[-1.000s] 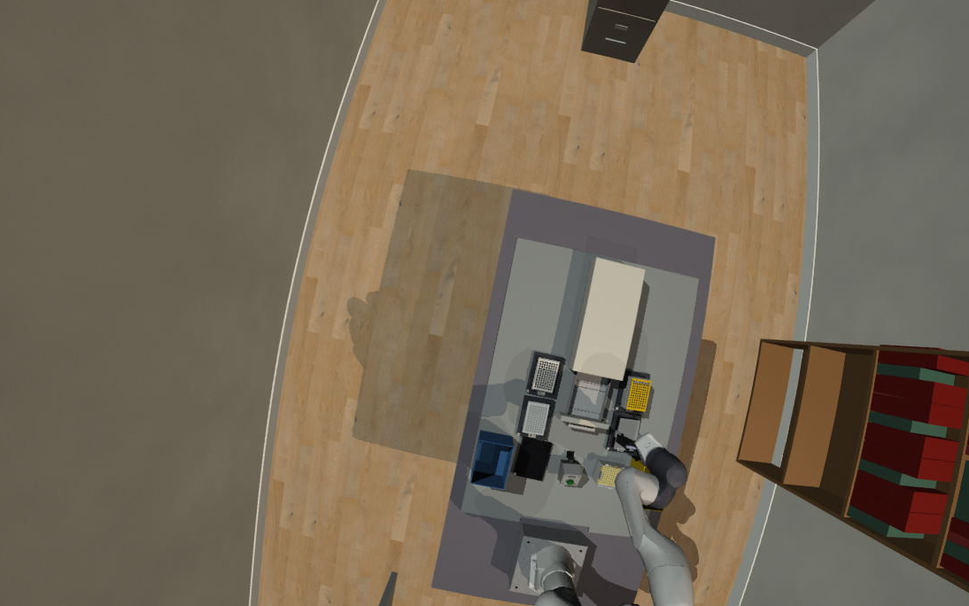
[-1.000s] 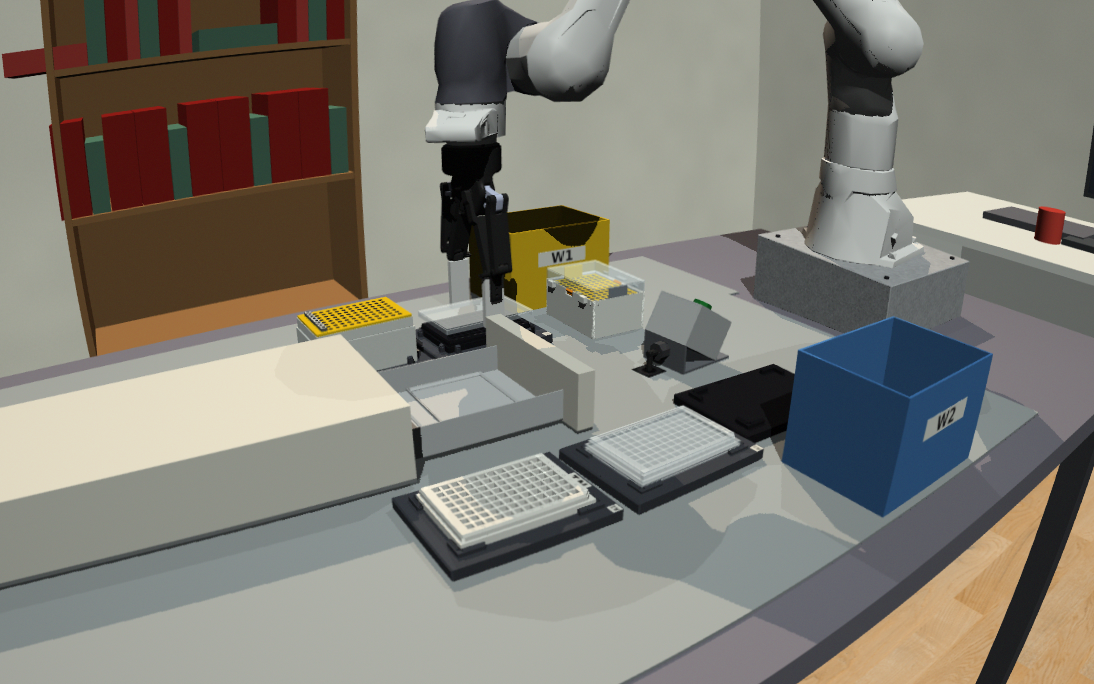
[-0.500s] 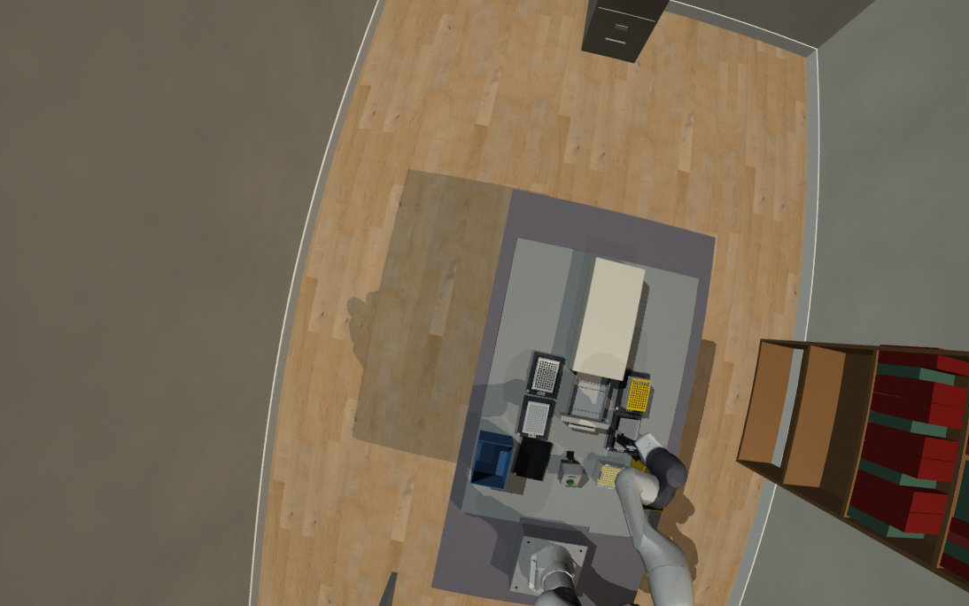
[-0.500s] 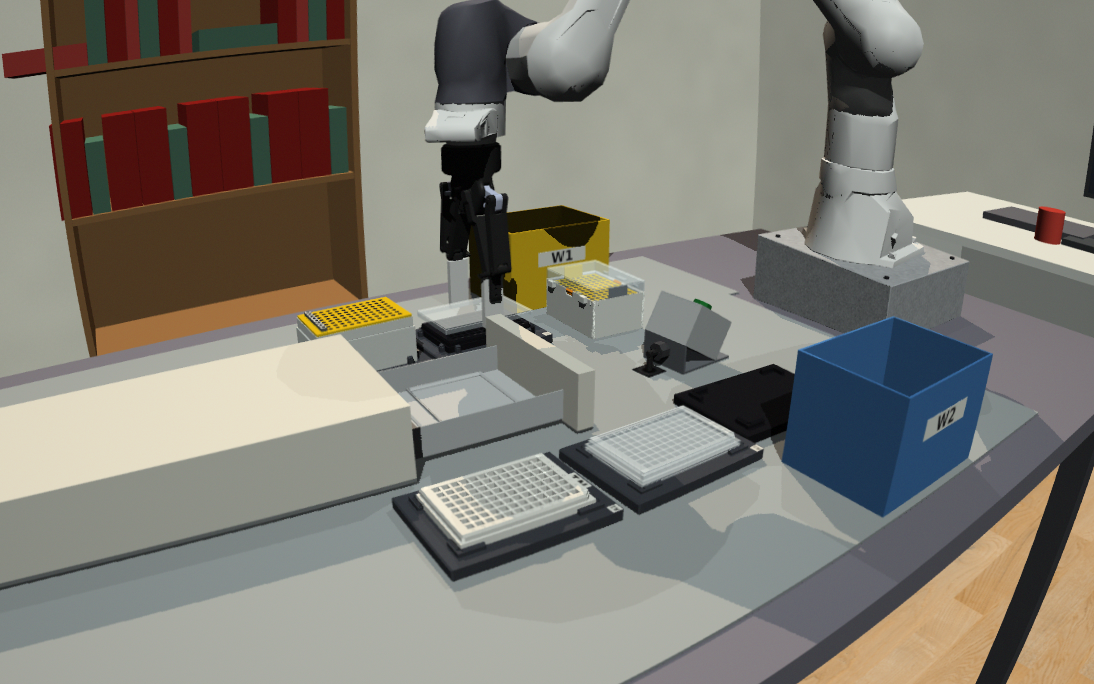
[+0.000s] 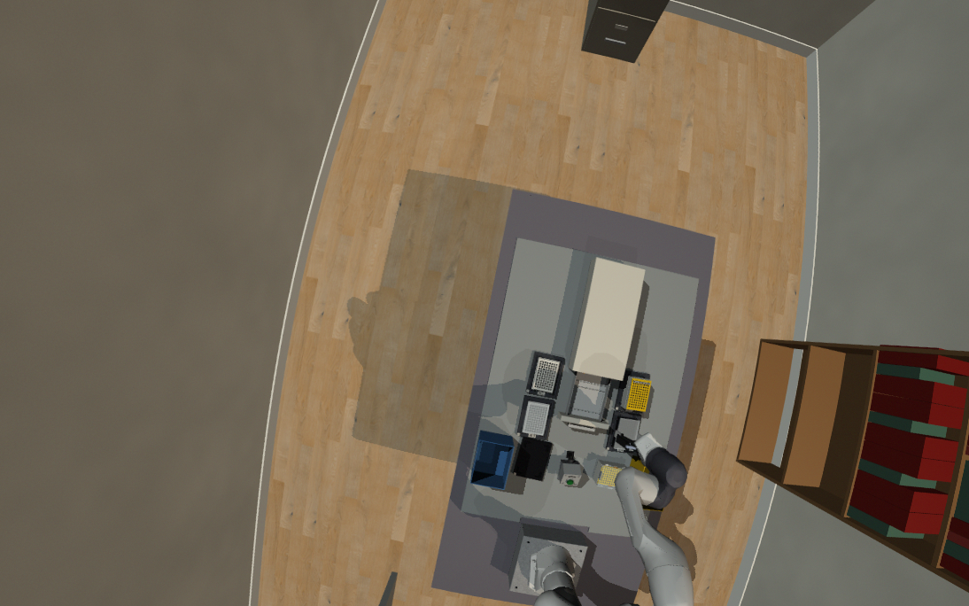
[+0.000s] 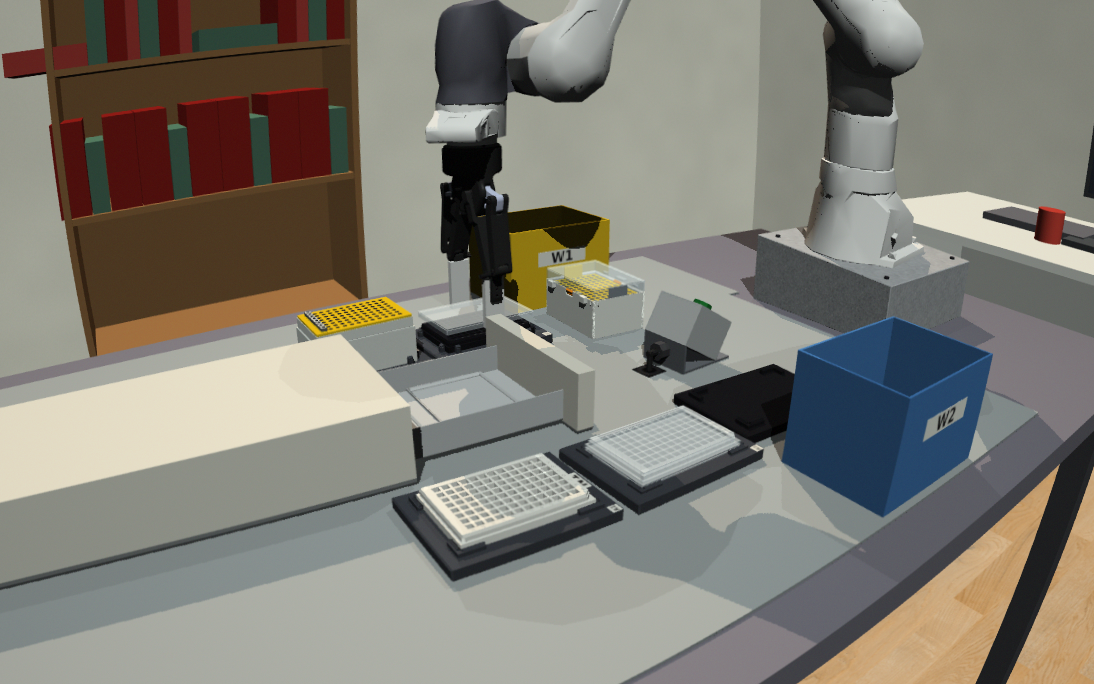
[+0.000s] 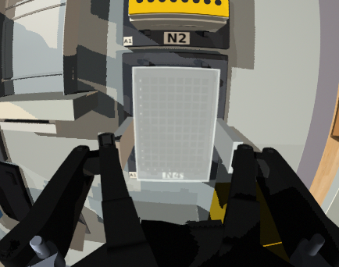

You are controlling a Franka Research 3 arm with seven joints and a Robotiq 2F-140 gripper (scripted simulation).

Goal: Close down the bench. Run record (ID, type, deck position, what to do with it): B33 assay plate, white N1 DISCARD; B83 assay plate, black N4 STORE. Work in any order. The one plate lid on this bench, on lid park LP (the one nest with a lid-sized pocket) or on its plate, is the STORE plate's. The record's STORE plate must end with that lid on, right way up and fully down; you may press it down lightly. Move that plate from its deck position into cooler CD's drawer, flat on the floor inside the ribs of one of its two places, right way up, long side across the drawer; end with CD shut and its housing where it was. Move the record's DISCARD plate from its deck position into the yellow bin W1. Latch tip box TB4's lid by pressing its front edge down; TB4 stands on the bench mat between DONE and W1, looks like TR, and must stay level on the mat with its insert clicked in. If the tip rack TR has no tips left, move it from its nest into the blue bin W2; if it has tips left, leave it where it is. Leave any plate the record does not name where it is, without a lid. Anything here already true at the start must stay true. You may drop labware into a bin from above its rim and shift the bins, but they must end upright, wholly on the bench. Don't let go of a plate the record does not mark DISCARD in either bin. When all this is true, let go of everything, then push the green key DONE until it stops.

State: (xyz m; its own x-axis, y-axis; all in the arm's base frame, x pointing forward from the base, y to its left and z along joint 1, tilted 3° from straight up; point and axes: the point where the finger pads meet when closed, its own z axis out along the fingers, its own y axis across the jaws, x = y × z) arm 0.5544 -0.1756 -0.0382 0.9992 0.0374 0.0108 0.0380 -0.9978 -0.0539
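My hand is 2 cm above the clear plate lid. The rest, counted from my hand: black plate (4 cm below); tip rack TR (16 cm ahead, 1 cm below); nest N4 (6 cm below).
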